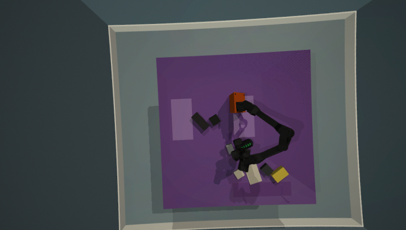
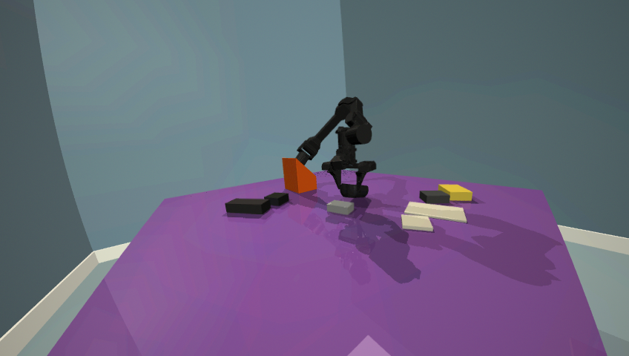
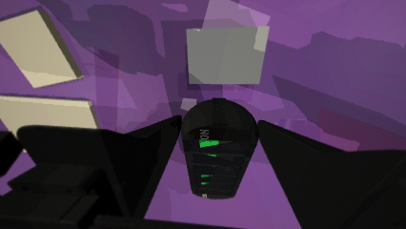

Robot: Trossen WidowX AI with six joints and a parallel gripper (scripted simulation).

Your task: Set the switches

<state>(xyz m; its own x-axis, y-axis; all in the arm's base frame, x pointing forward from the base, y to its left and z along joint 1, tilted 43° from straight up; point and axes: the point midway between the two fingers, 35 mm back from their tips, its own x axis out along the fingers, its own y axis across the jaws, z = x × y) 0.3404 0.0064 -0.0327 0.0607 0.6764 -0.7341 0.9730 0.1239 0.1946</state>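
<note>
Now: gripper tip 50 mm to the left of the light grey block, 50 mm above it and 10 mm short of it. Round my gripper tip: dark block: 230 mm to the left, 220 mm ahead, 40 mm below; yellow block: 330 mm to the left, 260 mm ahead, 40 mm below.
</note>
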